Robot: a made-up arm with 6 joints.
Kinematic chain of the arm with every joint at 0, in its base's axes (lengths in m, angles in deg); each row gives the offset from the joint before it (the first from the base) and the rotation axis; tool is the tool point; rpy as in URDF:
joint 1: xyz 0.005 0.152 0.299 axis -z
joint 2: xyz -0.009 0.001 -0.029 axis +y
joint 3: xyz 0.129 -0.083 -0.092 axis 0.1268 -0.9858 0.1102
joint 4: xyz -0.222 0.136 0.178 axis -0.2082 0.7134 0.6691
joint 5: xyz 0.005 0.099 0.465 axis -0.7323 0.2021 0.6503
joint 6: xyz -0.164 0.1 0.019 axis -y
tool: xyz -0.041 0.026 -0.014 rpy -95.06 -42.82 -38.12
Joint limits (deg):
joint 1: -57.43..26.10
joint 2: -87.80..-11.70
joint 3: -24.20..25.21
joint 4: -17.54..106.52
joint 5: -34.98..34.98
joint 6: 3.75..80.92
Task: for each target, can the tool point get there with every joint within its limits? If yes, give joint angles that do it. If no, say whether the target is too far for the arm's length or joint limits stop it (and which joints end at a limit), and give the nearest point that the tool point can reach.
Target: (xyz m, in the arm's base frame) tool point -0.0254 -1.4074 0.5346
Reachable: no: too far | nearest point -0.4405 -0.3150 0.3950 | short by 1.177 m
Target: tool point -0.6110 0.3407 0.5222
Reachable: yes | joints -12.21 -33.39 12.46 20.35 -27.92 26.43
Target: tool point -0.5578 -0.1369 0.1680
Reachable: yes | joints -46.67 -51.88 18.89 11.71 9.00 43.24
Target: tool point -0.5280 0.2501 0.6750
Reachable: yes | joints -23.42 -26.18 4.40 34.36 -9.94 16.22
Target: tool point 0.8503 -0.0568 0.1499
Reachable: no: joint limits stop it (at a limit: joint 1, joint 2, joint 3, joint 4, joint 5) | nearest point 0.3685 0.4035 0.7313 | short by 0.884 m
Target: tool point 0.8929 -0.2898 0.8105
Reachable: no: joint limits stop it (at a limit: joint 1, joint 2, joint 3, joint 5, joint 6) | nearest point 0.3575 0.3791 0.7881 | short by 0.857 m
